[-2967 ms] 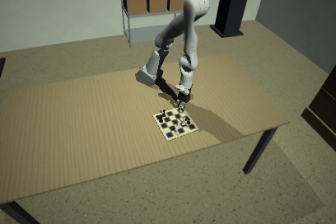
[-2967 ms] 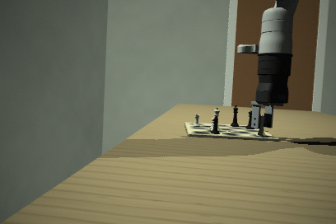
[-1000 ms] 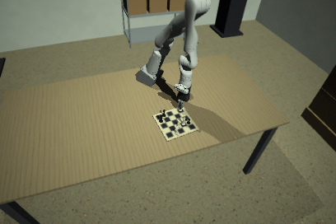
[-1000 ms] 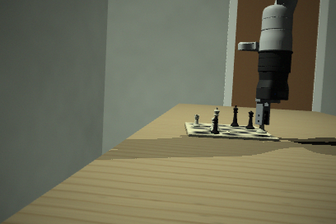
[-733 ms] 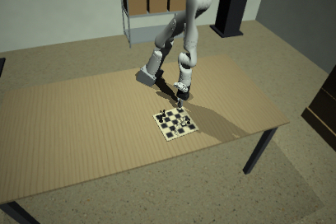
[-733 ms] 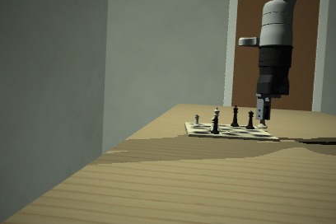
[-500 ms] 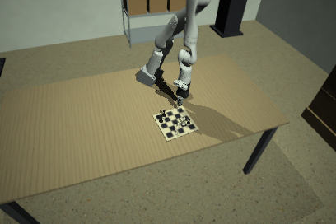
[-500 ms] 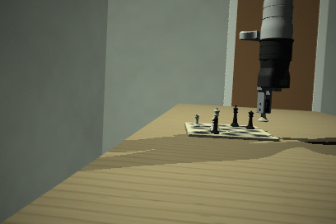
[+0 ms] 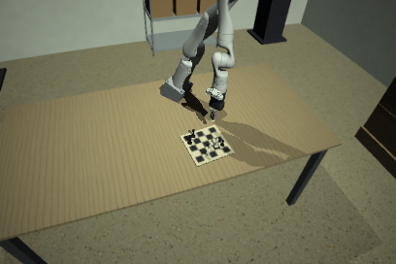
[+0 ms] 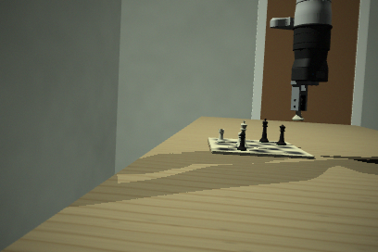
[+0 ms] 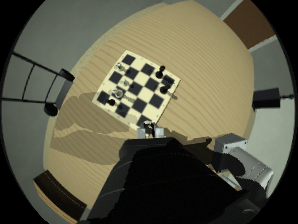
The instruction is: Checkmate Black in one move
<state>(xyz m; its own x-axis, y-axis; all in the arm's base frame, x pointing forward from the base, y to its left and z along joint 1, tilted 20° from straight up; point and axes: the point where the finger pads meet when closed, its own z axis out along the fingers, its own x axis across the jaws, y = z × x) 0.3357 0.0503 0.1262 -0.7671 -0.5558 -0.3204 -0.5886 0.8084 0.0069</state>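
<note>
Now: hand 17 cm short of the white pawn, 9 cm to the left of it and 10 cm above it. The rest, counted from my hand: chessboard: 9 cm ahead, 6 cm to the right, 12 cm below; then black piece: 12 cm ahead, 1 cm to the left, 9 cm below.
</note>
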